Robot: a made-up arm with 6 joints.
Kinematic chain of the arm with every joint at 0, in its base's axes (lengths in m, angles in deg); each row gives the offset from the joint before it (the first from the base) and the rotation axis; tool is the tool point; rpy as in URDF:
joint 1: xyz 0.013 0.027 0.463 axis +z
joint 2: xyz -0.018 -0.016 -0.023 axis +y
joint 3: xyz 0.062 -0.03 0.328 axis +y
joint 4: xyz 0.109 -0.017 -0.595 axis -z
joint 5: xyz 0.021 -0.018 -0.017 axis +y
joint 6: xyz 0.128 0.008 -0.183 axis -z
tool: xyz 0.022 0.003 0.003 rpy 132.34 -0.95 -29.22
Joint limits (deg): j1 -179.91..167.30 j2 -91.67..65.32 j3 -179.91..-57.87 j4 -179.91..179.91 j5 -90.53..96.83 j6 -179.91..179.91
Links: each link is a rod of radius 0.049 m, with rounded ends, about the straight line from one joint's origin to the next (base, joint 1, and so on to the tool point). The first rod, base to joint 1, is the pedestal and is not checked.
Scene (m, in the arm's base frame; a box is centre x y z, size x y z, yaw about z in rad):
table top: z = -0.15
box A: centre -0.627 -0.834 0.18 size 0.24 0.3 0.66 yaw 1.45
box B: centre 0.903 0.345 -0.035 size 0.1 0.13 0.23 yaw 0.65
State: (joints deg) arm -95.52 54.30 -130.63 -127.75 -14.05 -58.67
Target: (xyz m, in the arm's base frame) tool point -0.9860 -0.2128 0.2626
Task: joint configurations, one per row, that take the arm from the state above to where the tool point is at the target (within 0.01 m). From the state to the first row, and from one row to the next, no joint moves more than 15 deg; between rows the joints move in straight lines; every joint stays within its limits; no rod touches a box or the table.
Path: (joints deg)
1: -108.86 43.78 -140.50 -138.57 -10.34 -64.86
2: -122.19 33.25 -150.36 -149.38 -6.63 -71.05
3: -135.53 22.73 -160.23 -160.20 -2.91 -77.24
4: -146.65 35.10 -150.06 -152.49 -2.96 -71.53
5: -157.77 47.47 -139.90 -144.78 -3.01 -65.81
6: -168.89 59.84 -129.74 -137.07 -3.05 -60.10

